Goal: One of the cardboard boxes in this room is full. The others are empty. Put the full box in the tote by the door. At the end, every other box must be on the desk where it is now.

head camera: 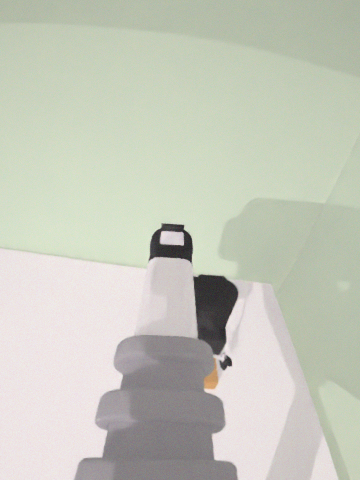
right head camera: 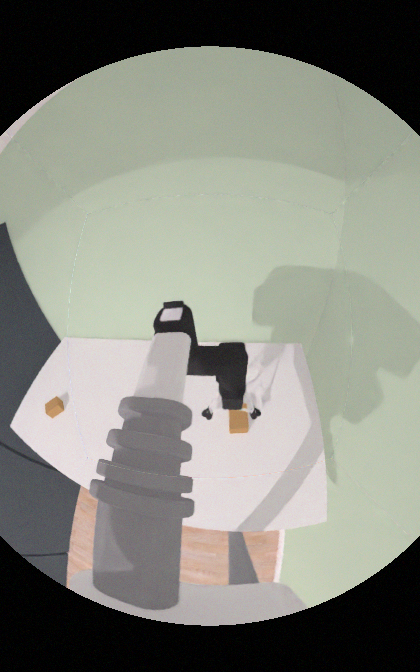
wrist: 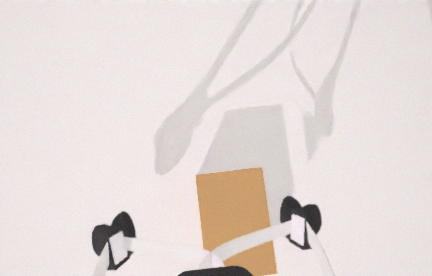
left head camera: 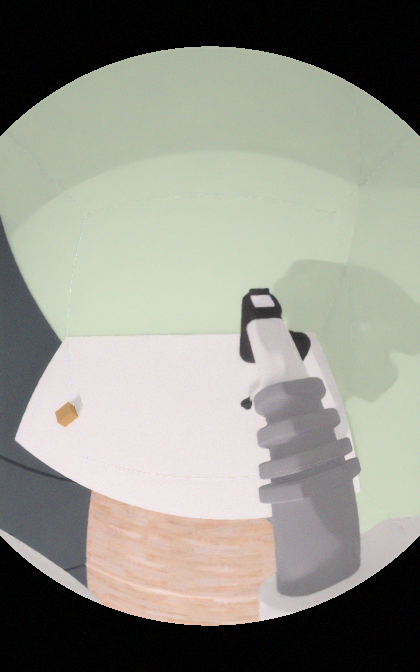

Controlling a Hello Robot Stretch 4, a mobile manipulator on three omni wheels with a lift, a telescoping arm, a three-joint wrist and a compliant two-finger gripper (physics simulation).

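Places are measured from the robot's base along level axes (x ahead, y left, z up), in centimetres.
Pixels of known places: gripper, between the fingertips: point(wrist: 208, 221).
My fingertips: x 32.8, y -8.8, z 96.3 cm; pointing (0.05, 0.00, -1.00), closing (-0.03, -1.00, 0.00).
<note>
Behind a point stands the place of what it marks.
An orange-brown cardboard box point(head camera: 211, 376) @(y -12.4, x 29.3, z 97.2 cm) point(right head camera: 239, 421) point(wrist: 235, 210) @(y -11.2, x 33.5, z 97.2 cm) sits on the white desk point(head camera: 60, 350) @(y 30.5, x 35.8, z 92.2 cm) point(left head camera: 165, 410) point(right head camera: 270, 450) toward its right side. My gripper point(right head camera: 231, 413) point(wrist: 208, 221) @(y -8.8, x 32.8, z 96.3 cm) is open, with its fingertips apart on either side of this box. In the wrist view the box shows between and below the fingertips, and its near end is partly hidden by the gripper. Whether the fingers are at the box's height is unclear. A second cardboard box point(left head camera: 66, 414) point(right head camera: 54, 407) sits near the desk's left end. The tote and the door do not show in these views.
Pale green walls point(head camera: 150, 125) @(y 8.9, x 77.7, z 147.6 cm) point(left head camera: 210, 250) stand behind and to the right of the desk. My grey arm point(head camera: 160, 415) @(y 0.0, x 12.7, z 138.6 cm) point(left head camera: 317, 535) point(right head camera: 137, 545) reaches over the desk. Wood-patterned floor point(left head camera: 180, 560) shows at the desk's front edge. A dark grey surface point(left head camera: 30, 500) lies to the left.
</note>
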